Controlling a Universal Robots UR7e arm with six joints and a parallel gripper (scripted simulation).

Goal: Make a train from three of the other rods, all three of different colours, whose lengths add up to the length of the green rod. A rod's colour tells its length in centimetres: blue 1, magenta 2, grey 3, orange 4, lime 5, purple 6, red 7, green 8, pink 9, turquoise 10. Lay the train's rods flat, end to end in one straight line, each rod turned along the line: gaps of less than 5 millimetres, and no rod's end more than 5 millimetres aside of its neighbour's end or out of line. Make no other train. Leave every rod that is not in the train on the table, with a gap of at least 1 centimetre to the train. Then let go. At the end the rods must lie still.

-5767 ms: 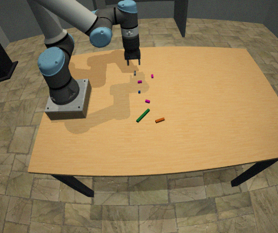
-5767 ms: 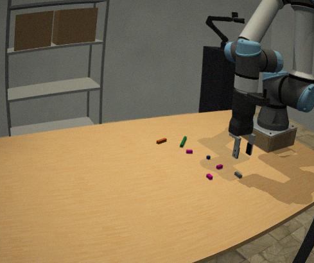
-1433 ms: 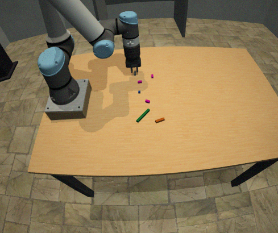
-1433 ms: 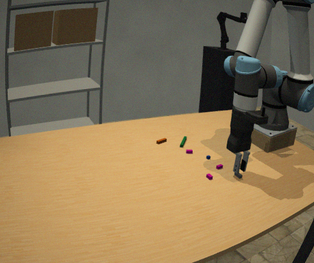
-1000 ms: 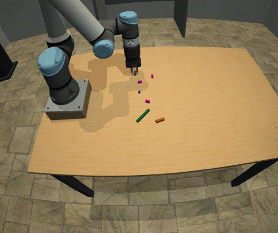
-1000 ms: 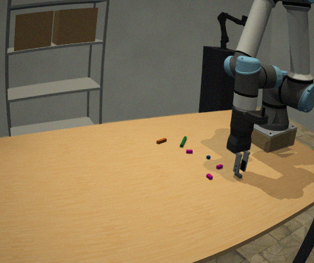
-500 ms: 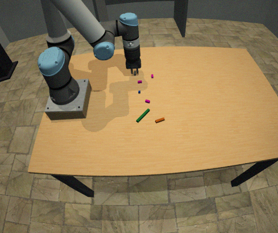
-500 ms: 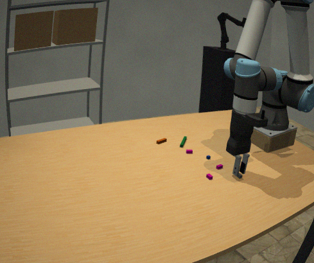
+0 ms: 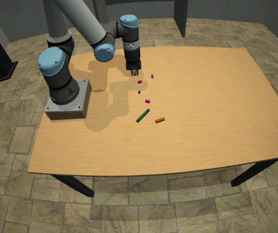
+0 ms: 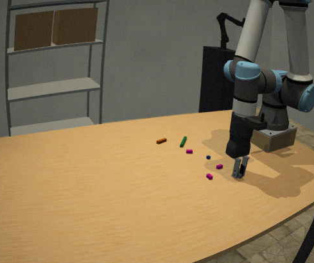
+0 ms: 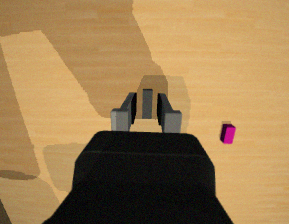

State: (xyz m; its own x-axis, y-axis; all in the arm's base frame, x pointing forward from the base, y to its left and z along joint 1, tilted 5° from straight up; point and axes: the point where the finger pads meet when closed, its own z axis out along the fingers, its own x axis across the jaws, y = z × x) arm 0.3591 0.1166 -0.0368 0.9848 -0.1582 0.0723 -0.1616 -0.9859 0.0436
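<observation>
Right now my hand is 10 mm above the grey rod. Also, from my hand: blue rod: 140 mm to the right, 10 mm below; then orange rod: 320 mm to the right, 60 mm ahead, 10 mm below; then green rod: 280 mm to the right, 10 mm below, 10 mm behind.
</observation>
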